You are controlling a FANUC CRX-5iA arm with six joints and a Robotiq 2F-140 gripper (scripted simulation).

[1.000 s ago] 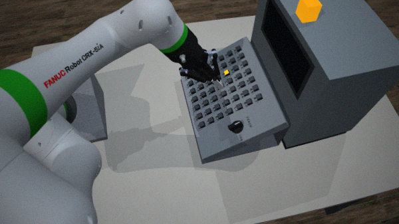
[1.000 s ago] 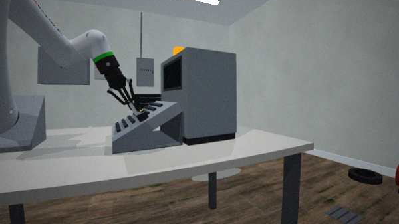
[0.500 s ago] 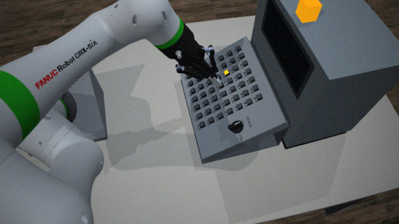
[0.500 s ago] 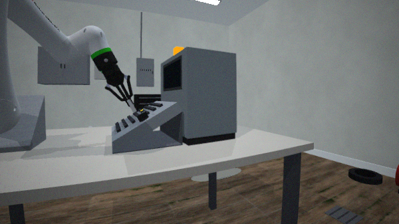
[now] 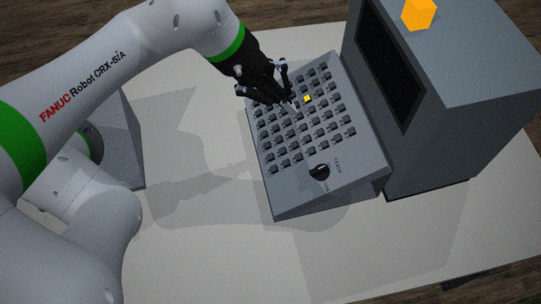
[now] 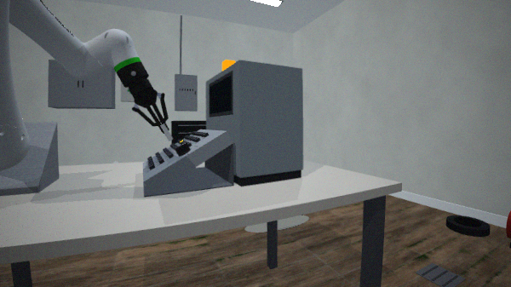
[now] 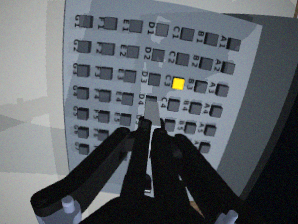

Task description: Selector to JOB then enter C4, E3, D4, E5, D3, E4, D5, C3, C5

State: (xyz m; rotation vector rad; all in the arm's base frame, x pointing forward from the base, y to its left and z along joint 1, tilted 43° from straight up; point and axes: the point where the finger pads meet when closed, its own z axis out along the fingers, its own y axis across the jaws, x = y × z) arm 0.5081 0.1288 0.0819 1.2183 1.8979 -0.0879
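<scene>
Now: the selector knob 15 cm to the right of my hand, 6 cm ahead of it and 5 cm below it. Round my hand: grey keypad: 10 cm below, 6 cm ahead, 4 cm to the right.
</scene>
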